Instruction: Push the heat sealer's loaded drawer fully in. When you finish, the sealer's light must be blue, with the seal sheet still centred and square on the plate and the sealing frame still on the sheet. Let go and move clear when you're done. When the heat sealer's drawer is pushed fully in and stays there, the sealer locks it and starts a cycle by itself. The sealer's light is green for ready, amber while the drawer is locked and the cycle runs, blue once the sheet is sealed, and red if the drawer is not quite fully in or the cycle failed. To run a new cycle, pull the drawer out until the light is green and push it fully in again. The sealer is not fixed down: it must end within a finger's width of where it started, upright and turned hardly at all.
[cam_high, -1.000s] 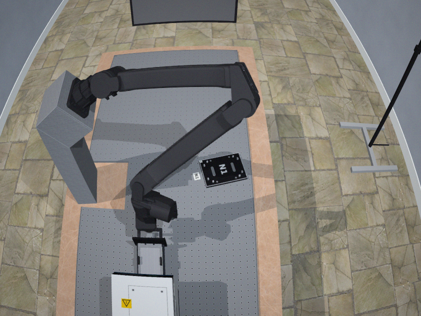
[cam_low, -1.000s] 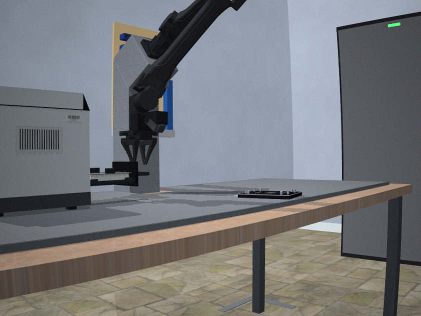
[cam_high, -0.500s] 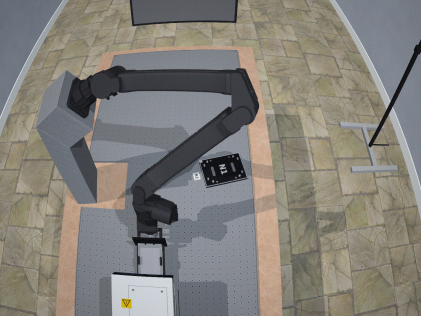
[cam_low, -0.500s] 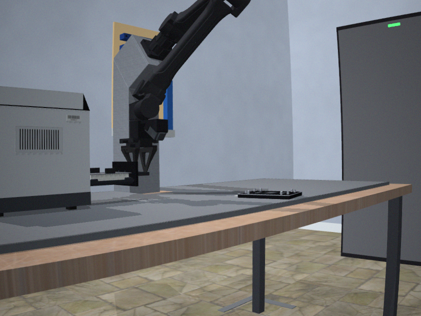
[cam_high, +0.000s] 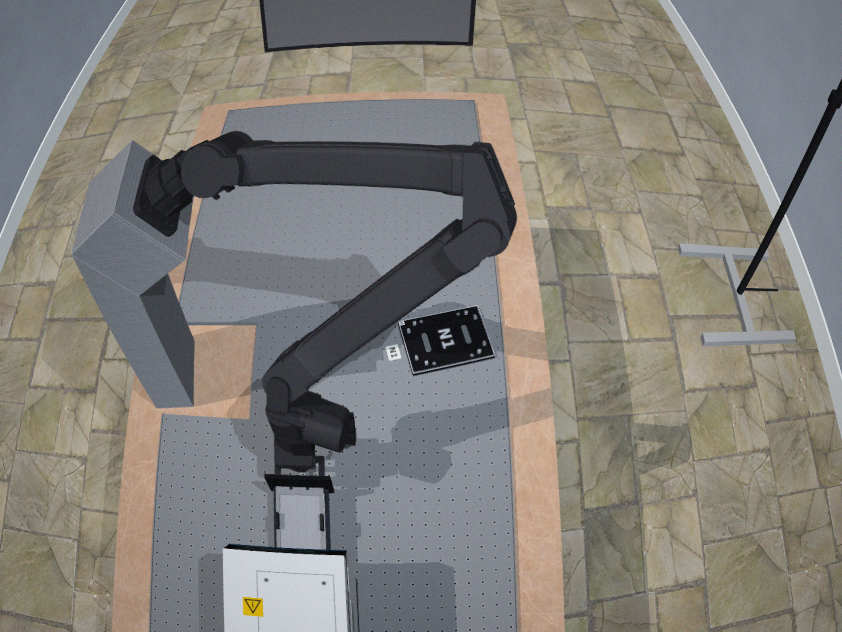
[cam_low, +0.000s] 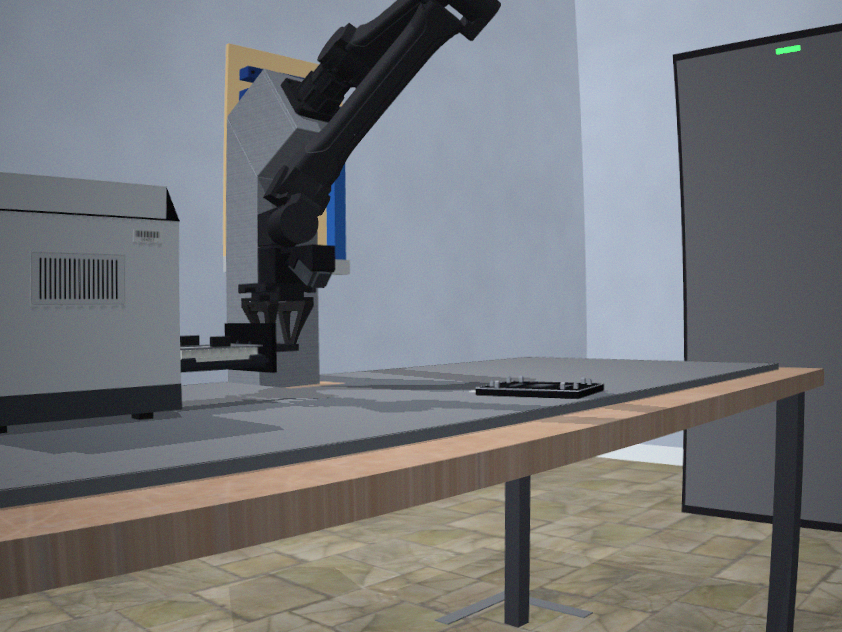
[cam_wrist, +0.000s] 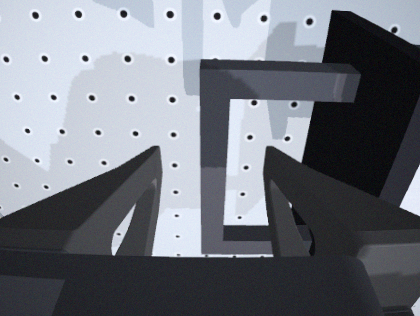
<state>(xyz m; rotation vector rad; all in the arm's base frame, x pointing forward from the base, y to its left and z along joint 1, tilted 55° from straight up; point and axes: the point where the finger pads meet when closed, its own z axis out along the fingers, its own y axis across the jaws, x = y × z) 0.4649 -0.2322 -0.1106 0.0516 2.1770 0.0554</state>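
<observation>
The sealer drawer is 11 cm to the right of my hand, 1 cm below it and 1 cm behind it. From my hand the other things lie so: white tag (26 cm to the left, 18 cm ahead, 8 cm below).
</observation>
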